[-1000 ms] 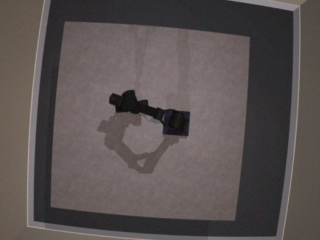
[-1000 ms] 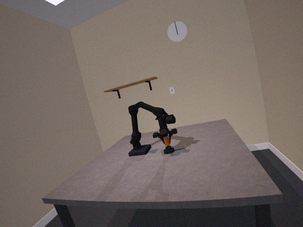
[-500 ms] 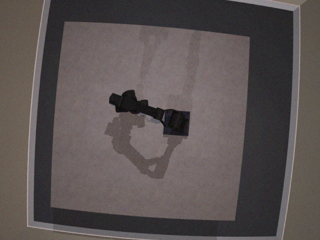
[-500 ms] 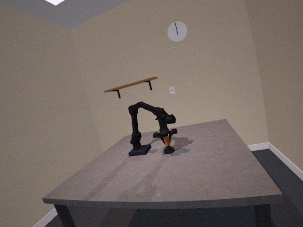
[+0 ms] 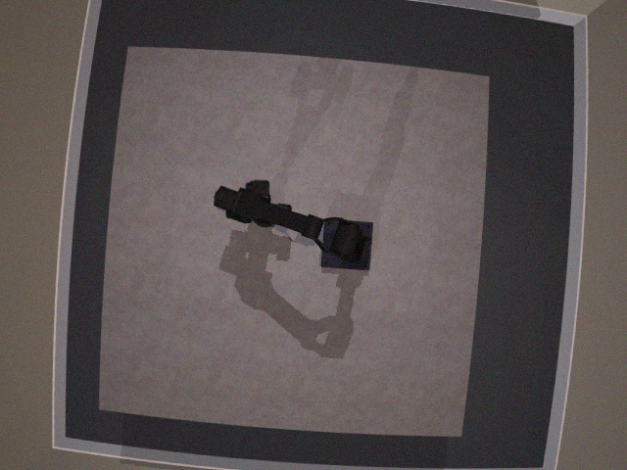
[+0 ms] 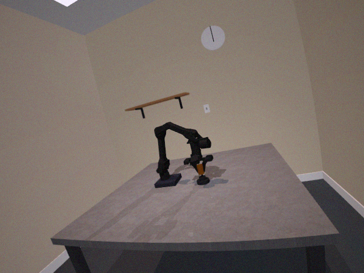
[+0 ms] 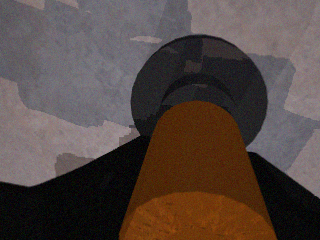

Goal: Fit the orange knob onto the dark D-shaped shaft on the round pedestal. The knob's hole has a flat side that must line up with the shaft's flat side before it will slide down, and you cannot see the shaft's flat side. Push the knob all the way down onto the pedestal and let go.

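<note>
Now: the orange knob 2 cm above my gripper tip. Also, from my gripper tip: round dark pedestal: 4 cm below.
</note>
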